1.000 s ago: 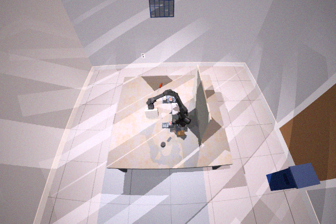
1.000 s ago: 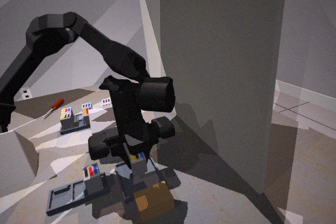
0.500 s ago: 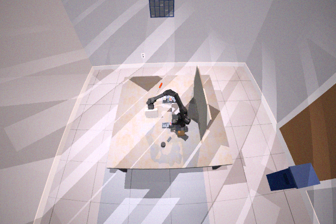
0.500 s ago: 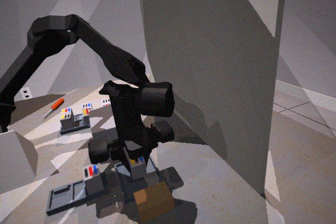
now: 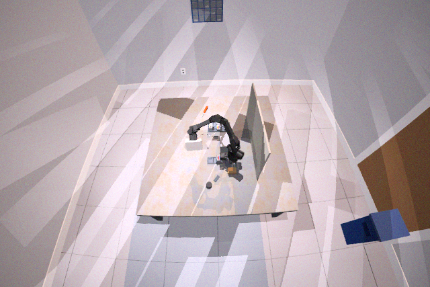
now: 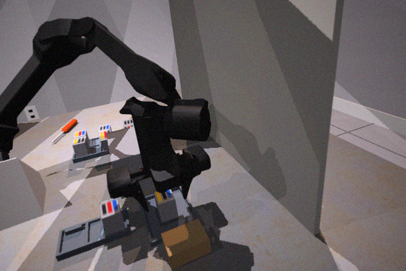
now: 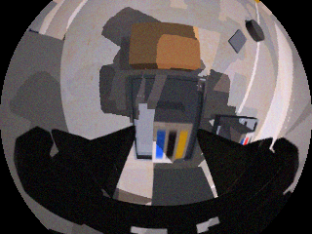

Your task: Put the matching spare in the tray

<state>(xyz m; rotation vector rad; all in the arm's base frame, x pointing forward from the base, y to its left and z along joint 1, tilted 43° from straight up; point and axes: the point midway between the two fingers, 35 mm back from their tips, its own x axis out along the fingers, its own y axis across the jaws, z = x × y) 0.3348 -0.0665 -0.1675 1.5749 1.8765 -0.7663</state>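
Right now my gripper tip is 10 mm below the grey spare. The rest, counted from my gripper tip: grey base plate: 140 mm behind, 20 mm below; then grey tray: 20 mm below; then brown box: 100 mm to the right, 10 mm below, 10 mm ahead.
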